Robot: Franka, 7 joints.
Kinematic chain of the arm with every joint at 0, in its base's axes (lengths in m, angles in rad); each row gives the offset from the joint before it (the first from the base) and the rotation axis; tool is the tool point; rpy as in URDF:
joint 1: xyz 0 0 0.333 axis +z
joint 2: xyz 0 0 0 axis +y
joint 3: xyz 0 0 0.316 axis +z
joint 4: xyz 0.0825 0 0 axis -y
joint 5: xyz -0.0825 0 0.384 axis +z
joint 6: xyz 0 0 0 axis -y
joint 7: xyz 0.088 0 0 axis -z
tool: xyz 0 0 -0.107 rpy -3.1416 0 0
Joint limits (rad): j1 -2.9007..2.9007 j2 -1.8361..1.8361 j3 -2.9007..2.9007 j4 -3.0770..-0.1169 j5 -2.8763..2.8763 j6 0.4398..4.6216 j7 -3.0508..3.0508
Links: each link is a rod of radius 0.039 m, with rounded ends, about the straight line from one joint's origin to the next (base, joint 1, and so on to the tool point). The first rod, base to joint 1, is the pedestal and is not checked.
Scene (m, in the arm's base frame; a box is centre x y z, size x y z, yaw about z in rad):
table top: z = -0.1
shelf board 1: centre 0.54 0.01 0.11 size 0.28 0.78 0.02 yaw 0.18
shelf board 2: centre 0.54 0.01 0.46 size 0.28 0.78 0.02 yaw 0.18
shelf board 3: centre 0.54 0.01 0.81 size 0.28 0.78 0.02 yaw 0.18
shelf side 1: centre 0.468 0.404 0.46 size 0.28 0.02 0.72 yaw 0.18
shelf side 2: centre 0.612 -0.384 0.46 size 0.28 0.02 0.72 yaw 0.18
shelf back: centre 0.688 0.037 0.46 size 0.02 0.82 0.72 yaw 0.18
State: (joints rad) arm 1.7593 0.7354 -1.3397 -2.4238 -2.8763 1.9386 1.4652
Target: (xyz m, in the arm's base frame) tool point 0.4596 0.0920 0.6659
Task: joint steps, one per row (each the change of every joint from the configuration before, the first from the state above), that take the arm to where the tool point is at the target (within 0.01 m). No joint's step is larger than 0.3 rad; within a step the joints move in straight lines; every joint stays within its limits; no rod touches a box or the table.
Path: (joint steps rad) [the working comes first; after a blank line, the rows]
Joints at the target: 1.9181 1.0033 -2.1137 -2.2837 -2.7596 1.7580 1.4652
Straight joint move there: touches shelf board 2.

1: 0.0651 -0.2107 -0.2147 -0.1633 0.2910 0.0084 -0.0214
2: 0.0651 -0.2107 -0.2147 -0.1633 0.2910 0.0084 -0.0215
3: 0.0651 -0.2107 -0.2146 -0.1633 0.2911 0.0084 -0.0214
4: 0.0652 -0.2107 -0.2147 -0.1633 0.2910 0.0084 -0.0214
5: 0.0265 0.2724 -0.0381 0.0448 -0.1502 -0.0597 0.0143
6: 0.0265 0.2724 -0.0381 0.0448 -0.1501 -0.0597 0.0143
7: 0.0265 0.2725 -0.0381 0.0448 -0.1502 -0.0597 0.0142
8: 0.0265 0.2724 -0.0381 0.0448 -0.1502 -0.0596 0.0143
9: 0.0265 0.2724 -0.0381 0.0448 -0.1502 -0.0597 0.0143
10: 0.0265 0.2724 -0.0381 0.0449 -0.1501 -0.0597 0.0143
11: -0.1303 -0.2619 0.1566 0.2622 -0.0732 0.0720 0.0000
12: -0.1304 -0.2619 0.1567 0.2622 -0.0732 0.0719 0.0000

